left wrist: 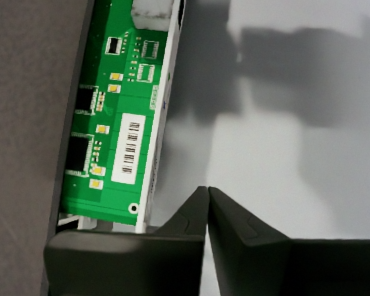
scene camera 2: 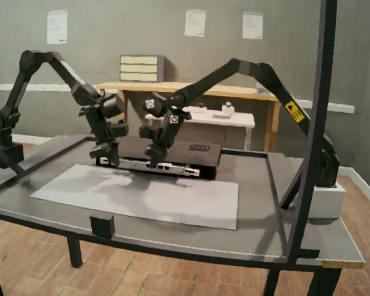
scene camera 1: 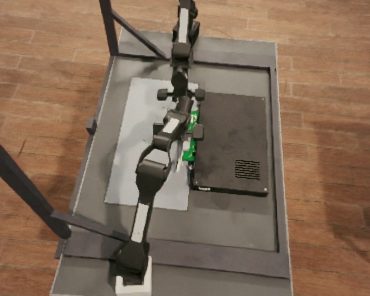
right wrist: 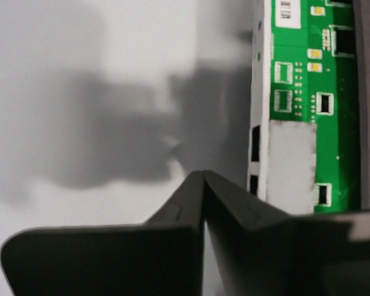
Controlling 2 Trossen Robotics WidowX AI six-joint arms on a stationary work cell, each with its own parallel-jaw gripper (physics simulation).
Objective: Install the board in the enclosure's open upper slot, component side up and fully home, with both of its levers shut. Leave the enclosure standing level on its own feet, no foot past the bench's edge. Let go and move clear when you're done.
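Frame: origin at the left arm's base, x left, y down, z back, level; centimetres.
Seen in the pictures: left gripper, fingertip midpoint: (left wrist: 206, 195) (scene camera 2: 118, 165); right gripper, fingertip midpoint: (scene camera 2: 150, 168) (right wrist: 201, 180); left arm's base, link origin: (scene camera 2: 5, 145); right arm's base, link origin: (scene camera 2: 323, 183) (scene camera 1: 133, 274).
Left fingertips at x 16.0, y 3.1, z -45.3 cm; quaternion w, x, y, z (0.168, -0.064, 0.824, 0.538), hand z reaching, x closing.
Observation:
Offsets run from my left fingertips to a thing's top centre. Level surfaces: height alone.
The enclosure {dy -0.8, dx +22.0, dz -3.8 cm} (scene camera 1: 230, 130) (scene camera 2: 140, 147) (left wrist: 27, 125) (right wrist: 365, 100) is a flat black box lying on the bench. The board {dy -1.2, dx +8.8, dz -7.6 cm} (scene camera 1: 192, 135) (scene camera 2: 170, 166) (left wrist: 107, 115) (right wrist: 336, 135) is partly in its open side, green component side up, with a strip and its pale faceplate sticking out. A white lever {dy -0.9, dx +8.3, dz -23.0 cm} (scene camera 1: 179, 161) sticks outward at the lower end in scene camera 1; the other lever's state is hidden. My left gripper (scene camera 2: 113, 162) (left wrist: 206, 195) is shut and empty, just outside the faceplate near one end. My right gripper (scene camera 2: 152, 161) (right wrist: 201, 180) is shut and empty, outside the faceplate nearer its middle.
A pale mat {dy +4.0 cm} (scene camera 1: 125, 165) (scene camera 2: 210, 210) lies on the bench in front of the enclosure's open side. Dark raised rails (scene camera 1: 273, 150) edge the bench. A small black block {dy -1.5, dx -30.6, dz -19.5 cm} (scene camera 1: 91, 125) (scene camera 2: 102, 225) is at its edge, and dark posts (scene camera 2: 320, 125) stand at the frame.

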